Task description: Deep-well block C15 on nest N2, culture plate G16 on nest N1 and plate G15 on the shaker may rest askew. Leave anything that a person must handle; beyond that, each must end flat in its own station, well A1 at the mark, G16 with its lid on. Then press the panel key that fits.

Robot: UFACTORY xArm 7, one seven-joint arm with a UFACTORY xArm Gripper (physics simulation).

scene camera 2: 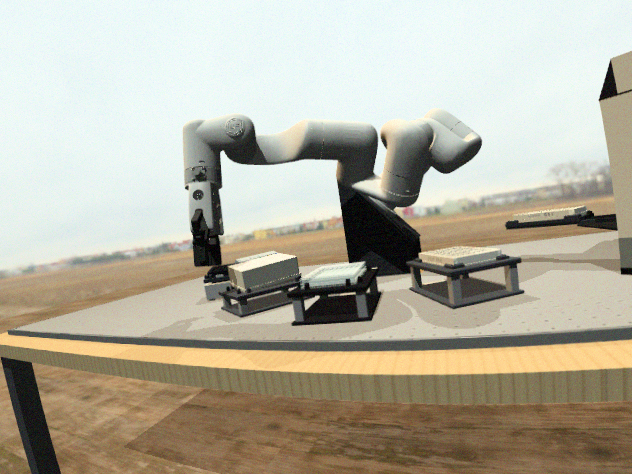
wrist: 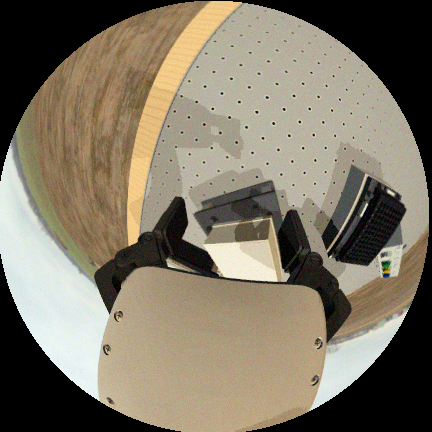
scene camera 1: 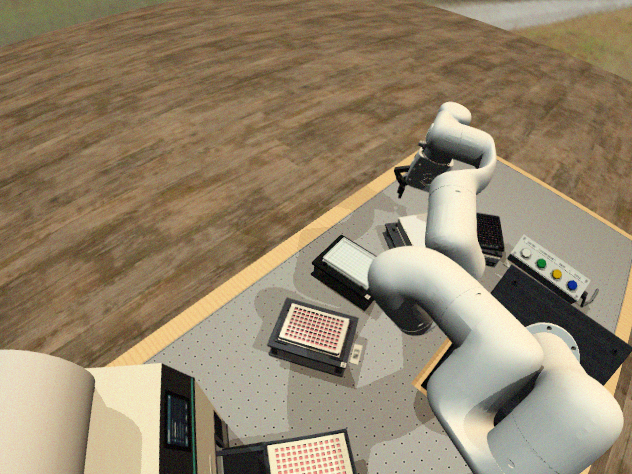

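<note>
My gripper (scene camera 1: 401,189) (scene camera 2: 206,258) (wrist: 234,215) is open and empty, pointing down. It hangs above and to the left of the tall cream deep-well block (scene camera 1: 412,228) (scene camera 2: 263,271) (wrist: 244,257) in the second scene view. The block sits on a dark nest (scene camera 1: 392,235) (wrist: 204,218) and looks turned against it. The pale lidded culture plate (scene camera 1: 349,258) (scene camera 2: 334,274) rests on a black nest (scene camera 1: 322,275) beside it; its exact seating is unclear. A dark plate (scene camera 1: 490,230) (wrist: 374,222) sits on what looks like the shaker, partly hidden by the arm in the first scene view.
The panel (scene camera 1: 549,269) (wrist: 395,257) has white, green, yellow and blue keys. A pink-welled plate (scene camera 1: 314,328) (scene camera 2: 460,255) rests on another nest. Another pink-welled plate (scene camera 1: 309,455) (scene camera 2: 548,216) is on a tray beside the large cream instrument (scene camera 1: 125,408) (scene camera 2: 620,168).
</note>
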